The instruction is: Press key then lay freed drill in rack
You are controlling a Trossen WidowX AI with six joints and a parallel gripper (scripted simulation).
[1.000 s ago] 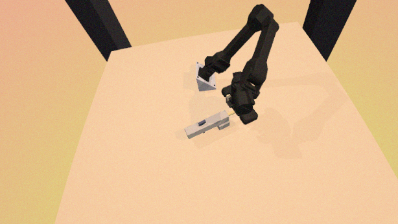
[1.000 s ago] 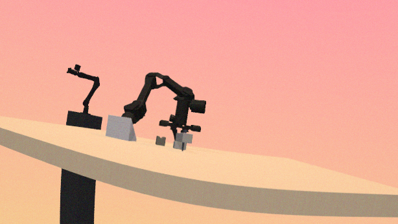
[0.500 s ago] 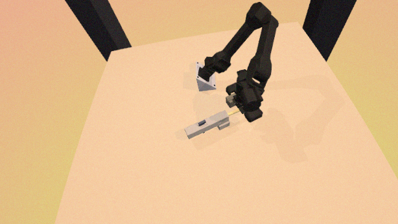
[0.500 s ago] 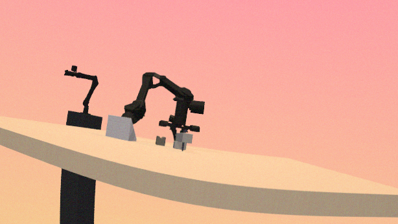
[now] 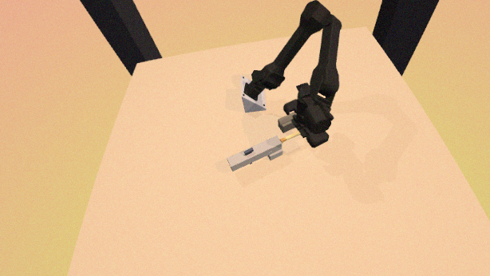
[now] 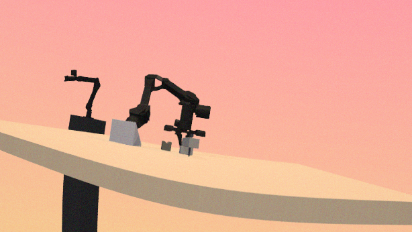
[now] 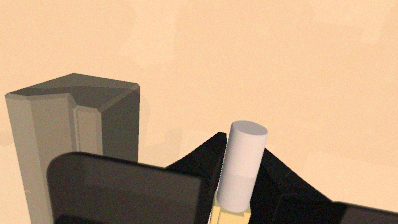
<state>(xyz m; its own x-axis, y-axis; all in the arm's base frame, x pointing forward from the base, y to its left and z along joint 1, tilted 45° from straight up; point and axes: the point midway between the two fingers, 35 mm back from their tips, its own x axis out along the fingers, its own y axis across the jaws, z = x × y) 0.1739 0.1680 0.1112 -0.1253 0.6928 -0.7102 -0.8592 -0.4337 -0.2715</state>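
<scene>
My gripper tip is now 3 cm to the left of the pale cylindrical drill, 3 cm below it and 2 cm short of it. Also, from my gripper tip: blue key: 18 cm to the right, 10 cm ahead, 4 cm above; then grey housing block: 16 cm to the right, 9 cm ahead, 3 cm above; then notched rack: 6 cm behind, 5 cm to the right, 1 cm above.
</scene>
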